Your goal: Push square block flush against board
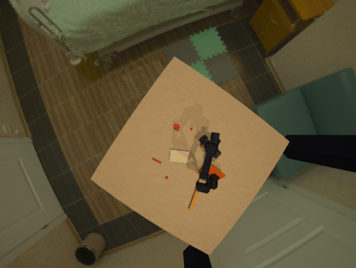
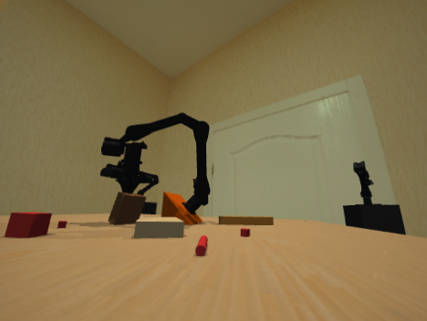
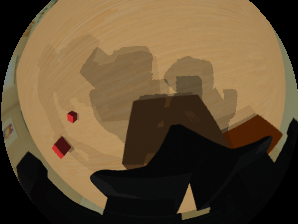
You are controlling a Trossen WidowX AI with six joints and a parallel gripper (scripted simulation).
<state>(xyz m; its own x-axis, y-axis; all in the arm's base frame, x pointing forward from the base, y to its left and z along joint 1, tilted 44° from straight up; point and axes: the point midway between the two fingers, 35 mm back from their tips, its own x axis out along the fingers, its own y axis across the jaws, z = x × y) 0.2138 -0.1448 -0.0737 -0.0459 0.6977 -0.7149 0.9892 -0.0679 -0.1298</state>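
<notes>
Right now my gripper tip is 3 cm above the brown square block and 2 cm to the right of it. Round my gripper tip: orange-brown board (40 cm to the left, 21 cm behind, 6 cm below); then pale cream block (21 cm to the left, 11 cm ahead, 6 cm below); then red rod (36 cm to the left, 23 cm ahead, 7 cm below).
</notes>
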